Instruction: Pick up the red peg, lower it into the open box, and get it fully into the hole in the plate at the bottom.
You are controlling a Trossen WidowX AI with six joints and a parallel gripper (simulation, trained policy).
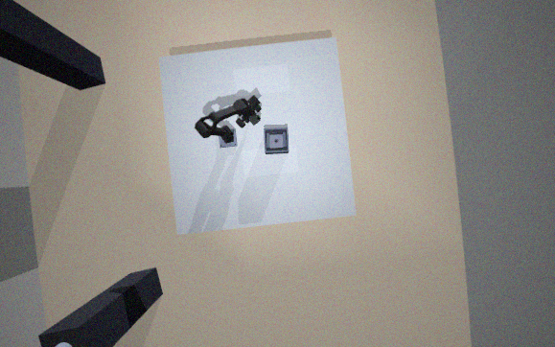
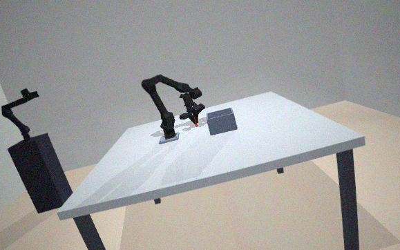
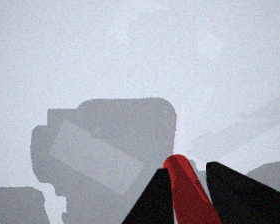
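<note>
Now: the red peg 20 mm above my gripper tip and 10 mm to the left of it. Round my gripper tip: plate: 200 mm to the right, 130 mm ahead, 20 mm above; grey box: 200 mm to the right, 130 mm ahead.
</note>
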